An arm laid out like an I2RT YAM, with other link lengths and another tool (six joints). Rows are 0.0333 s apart.
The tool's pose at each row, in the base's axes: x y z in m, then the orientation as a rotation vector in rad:
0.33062 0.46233 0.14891 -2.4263 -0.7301 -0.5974
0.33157 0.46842 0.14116 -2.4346 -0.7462 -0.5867
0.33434 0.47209 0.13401 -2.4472 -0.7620 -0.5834
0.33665 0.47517 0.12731 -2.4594 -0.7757 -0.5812
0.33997 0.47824 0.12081 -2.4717 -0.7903 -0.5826
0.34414 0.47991 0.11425 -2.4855 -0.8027 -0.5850
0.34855 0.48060 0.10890 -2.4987 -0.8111 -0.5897
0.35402 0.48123 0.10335 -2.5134 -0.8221 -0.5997
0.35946 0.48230 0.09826 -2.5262 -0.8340 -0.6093
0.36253 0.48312 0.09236 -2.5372 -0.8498 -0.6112
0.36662 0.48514 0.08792 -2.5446 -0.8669 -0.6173
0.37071 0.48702 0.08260 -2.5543 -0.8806 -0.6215
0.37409 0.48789 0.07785 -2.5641 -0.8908 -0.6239
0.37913 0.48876 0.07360 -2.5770 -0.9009 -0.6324
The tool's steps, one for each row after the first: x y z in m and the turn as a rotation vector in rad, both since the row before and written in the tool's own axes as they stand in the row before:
-0.00123 -0.00099 0.00978 -0.0042 -0.0138 -0.0087
-0.00032 0.00158 0.00835 -0.0109 -0.0108 -0.0101
-0.00059 0.00147 0.00756 -0.0109 -0.0094 -0.0088
0.00032 0.00195 0.00767 -0.0125 -0.0075 -0.0102
0.00038 0.00341 0.00717 -0.0141 -0.0069 -0.0087
0.00078 0.00382 0.00577 -0.0141 -0.0043 -0.0064
0.00143 0.00451 0.00622 -0.0177 -0.0024 -0.0092
0.00182 0.00395 0.00614 -0.0160 -0.0021 -0.0098
-0.00046 0.00275 0.00609 -0.0118 -0.0068 -0.0111
0.00160 0.00211 0.00579 -0.0105 -0.0032 -0.0129
0.00107 0.00236 0.00647 -0.0114 -0.0045 -0.0100
0.00037 0.00247 0.00534 -0.0105 -0.0049 -0.0072
0.00181 0.00340 0.00542 -0.0156 -0.0026 -0.0080

